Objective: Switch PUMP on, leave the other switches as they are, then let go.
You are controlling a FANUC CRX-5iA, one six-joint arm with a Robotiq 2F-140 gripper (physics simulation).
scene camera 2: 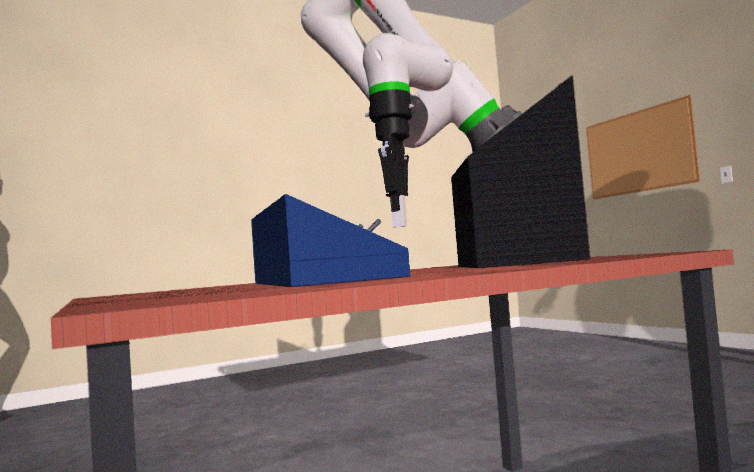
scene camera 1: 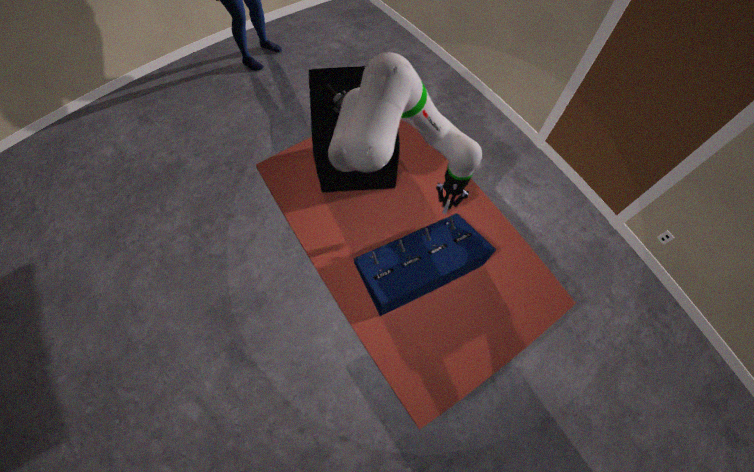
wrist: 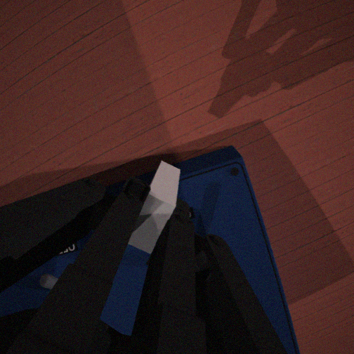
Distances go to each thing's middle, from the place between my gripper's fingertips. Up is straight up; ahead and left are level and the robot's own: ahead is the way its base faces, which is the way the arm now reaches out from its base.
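Labels:
The blue switch panel [scene camera 2: 294, 243] is 230 mm to the right of my hand, 30 mm below it and 60 mm ahead of it.

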